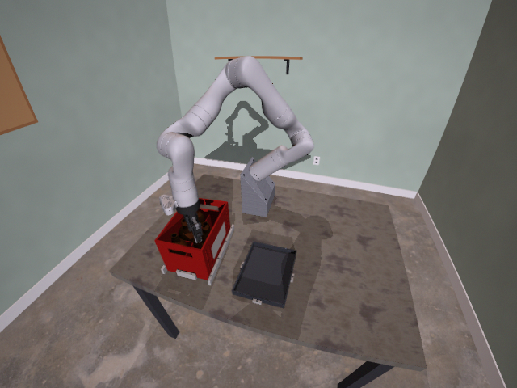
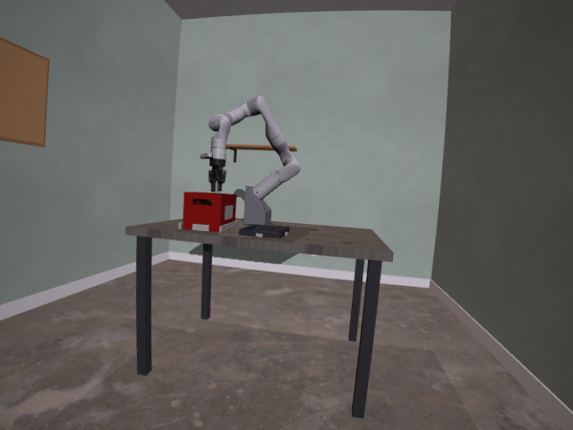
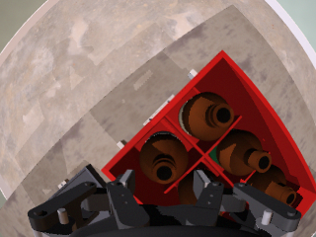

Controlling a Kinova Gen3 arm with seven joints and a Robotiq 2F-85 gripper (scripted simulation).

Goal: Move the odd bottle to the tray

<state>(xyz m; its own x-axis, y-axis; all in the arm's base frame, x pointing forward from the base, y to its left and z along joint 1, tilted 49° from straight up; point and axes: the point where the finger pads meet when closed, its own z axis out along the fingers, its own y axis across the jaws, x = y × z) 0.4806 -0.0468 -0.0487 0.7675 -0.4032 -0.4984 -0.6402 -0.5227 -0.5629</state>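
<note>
Now: the crate 110 mm below my hand, 80 mm behind it and 50 mm to the right of it. Round my hand: dark tray (250 mm to the left, 190 mm below, 50 mm behind).
</note>
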